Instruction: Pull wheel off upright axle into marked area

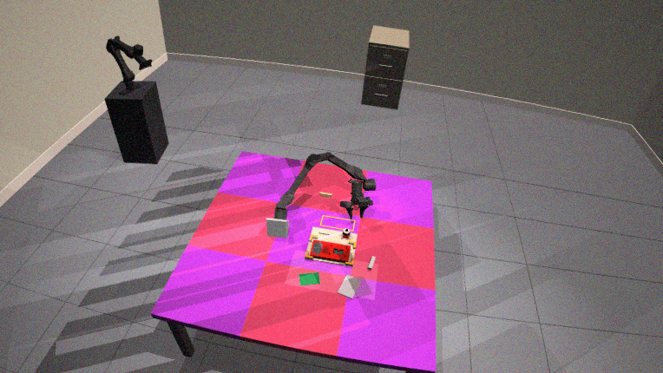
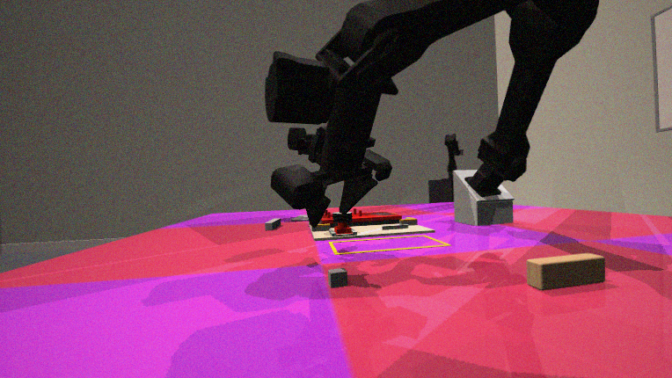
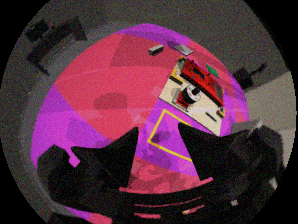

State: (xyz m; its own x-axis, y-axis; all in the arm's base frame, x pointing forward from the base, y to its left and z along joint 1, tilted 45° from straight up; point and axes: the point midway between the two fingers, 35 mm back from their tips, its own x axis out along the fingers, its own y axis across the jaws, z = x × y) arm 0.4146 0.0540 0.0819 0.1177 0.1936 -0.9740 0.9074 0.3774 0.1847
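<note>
The wheel is 6 cm behind my gripper tip, 9 cm to the right of it and 1 cm below it. The rest, counted from my gripper tip: pale bar (7 cm ahead, 28 cm to the right, 4 cm below); then grey cube (3 cm ahead, 14 cm to the left, 4 cm below); then tan block (17 cm behind, 22 cm to the left, 4 cm below).
</note>
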